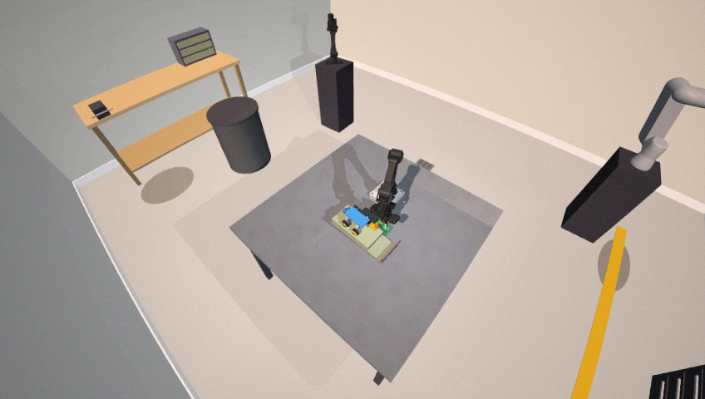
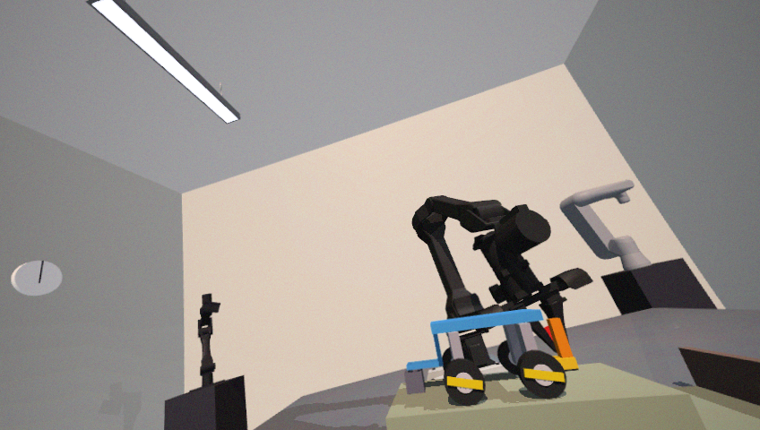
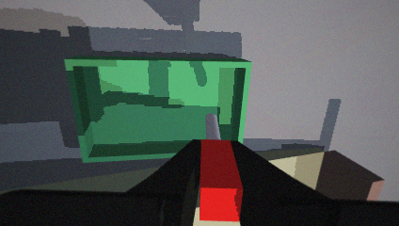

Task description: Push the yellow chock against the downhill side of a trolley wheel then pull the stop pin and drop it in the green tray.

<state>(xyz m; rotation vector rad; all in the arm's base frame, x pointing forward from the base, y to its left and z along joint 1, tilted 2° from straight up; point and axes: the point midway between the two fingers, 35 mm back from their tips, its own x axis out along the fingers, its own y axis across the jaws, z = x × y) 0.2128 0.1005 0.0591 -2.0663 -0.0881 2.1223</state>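
Right now my gripper tip is right at the red-headed stop pin. Also, from my gripper tip: ramp: 13 cm to the right, 12 cm ahead, 2 cm below; yellow chock: 6 cm ahead, 4 cm to the right, 1 cm above; green tray: 8 cm below, 2 cm to the right.
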